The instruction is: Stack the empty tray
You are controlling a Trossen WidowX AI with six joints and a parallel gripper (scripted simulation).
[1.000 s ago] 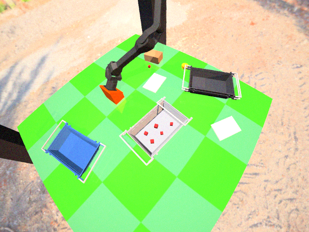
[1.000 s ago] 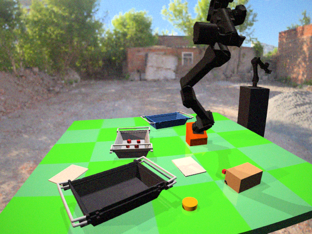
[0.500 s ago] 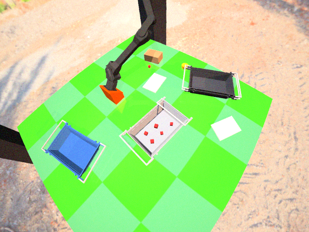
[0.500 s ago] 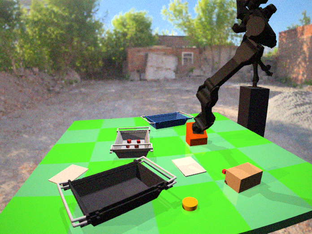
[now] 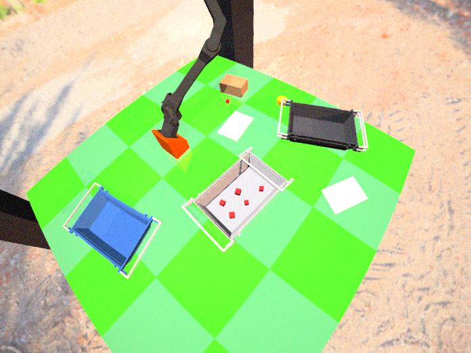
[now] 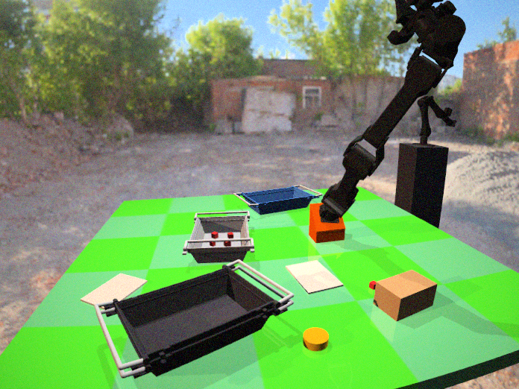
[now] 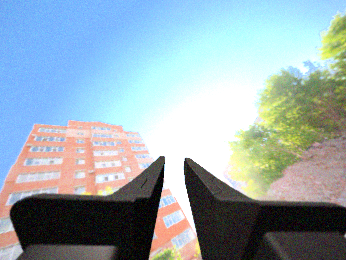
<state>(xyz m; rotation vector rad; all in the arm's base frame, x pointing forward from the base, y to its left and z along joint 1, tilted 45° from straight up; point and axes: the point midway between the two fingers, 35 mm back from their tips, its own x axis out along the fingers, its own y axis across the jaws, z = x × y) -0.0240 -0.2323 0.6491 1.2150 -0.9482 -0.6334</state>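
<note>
The blue tray is 210 mm ahead of my gripper tip, 650 mm to the right of it and 690 mm below it. Also, from my gripper tip: cardboard box: 10 mm ahead, 150 mm to the left, 700 mm below; yellow disc: 250 mm ahead, 240 mm to the left, 720 mm below.
</note>
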